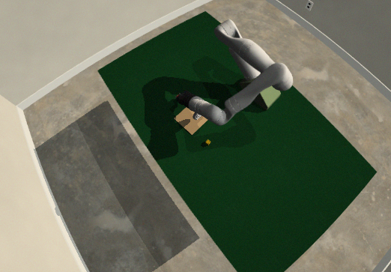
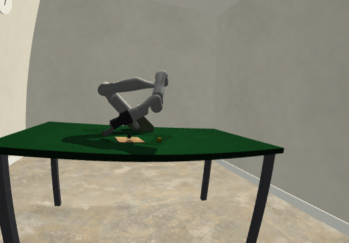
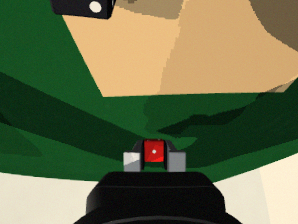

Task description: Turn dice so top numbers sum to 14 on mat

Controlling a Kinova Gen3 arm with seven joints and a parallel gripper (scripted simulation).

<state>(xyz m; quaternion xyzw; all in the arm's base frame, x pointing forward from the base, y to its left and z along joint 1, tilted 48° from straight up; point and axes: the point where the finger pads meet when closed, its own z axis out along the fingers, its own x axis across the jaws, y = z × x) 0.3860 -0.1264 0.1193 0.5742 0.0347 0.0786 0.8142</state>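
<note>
Right now the red die is 1 cm to the right of my hand and 1 cm below it. Also, from my hand: black die 14 cm to the left, 4 cm behind, 2 cm below; yellow die 30 cm to the left, 4 cm ahead, 2 cm below; tan mat 13 cm to the left, 3 cm below, 2 cm ahead.
</note>
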